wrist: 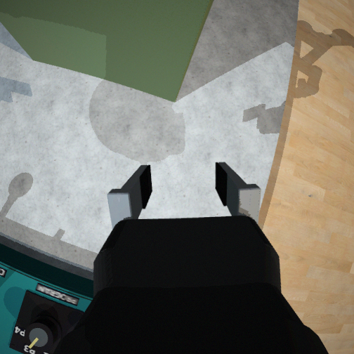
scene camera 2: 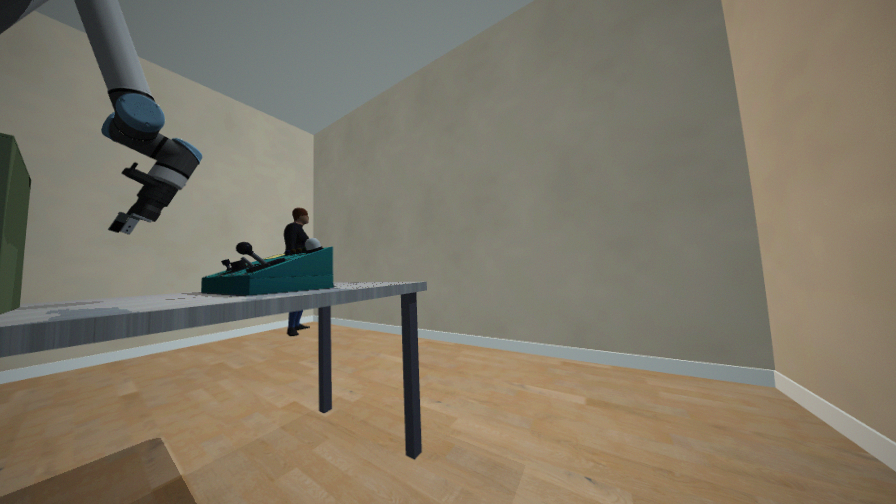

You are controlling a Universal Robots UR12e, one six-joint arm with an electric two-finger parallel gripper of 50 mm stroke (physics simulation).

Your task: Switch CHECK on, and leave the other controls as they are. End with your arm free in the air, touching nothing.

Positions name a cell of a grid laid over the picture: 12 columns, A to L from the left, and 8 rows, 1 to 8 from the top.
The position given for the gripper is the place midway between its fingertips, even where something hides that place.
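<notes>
Gripper (scene camera 2: B4) in view. Again the gripper (wrist: G4).
</notes>
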